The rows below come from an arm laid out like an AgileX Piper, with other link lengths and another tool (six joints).
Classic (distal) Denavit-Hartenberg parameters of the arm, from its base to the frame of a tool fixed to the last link. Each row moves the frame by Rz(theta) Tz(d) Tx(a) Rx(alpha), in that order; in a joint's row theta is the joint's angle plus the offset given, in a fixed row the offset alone. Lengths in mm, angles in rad.
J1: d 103.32, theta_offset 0, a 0, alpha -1.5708
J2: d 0, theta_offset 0.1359, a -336.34, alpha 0
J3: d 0, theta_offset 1.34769, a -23.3, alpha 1.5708
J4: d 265.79, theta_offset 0, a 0, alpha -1.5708
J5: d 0, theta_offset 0, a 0, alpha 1.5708
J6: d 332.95, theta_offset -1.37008, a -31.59, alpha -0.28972
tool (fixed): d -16.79, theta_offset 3.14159, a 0, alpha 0
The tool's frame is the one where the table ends.
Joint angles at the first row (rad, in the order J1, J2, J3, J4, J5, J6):
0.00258 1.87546 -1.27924 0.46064 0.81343 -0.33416
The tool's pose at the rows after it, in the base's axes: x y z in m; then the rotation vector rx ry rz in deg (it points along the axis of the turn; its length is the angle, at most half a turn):
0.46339 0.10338 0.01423 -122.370 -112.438 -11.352
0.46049 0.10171 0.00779 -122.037 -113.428 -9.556
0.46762 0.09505 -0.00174 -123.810 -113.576 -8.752
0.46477 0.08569 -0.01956 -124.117 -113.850 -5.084
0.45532 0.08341 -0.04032 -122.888 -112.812 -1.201
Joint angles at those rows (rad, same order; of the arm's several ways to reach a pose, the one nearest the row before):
0.00258 1.85824 -1.27926 0.30535 0.86503 -0.24985
0.00947 1.86692 -1.27745 0.28366 0.86433 -0.24603
0.01368 1.88690 -1.27746 0.25337 0.83141 -0.22036
0.01367 1.91983 -1.27748 0.21263 0.82476 -0.20434
0.01367 1.96190 -1.27749 0.20066 0.83587 -0.20208

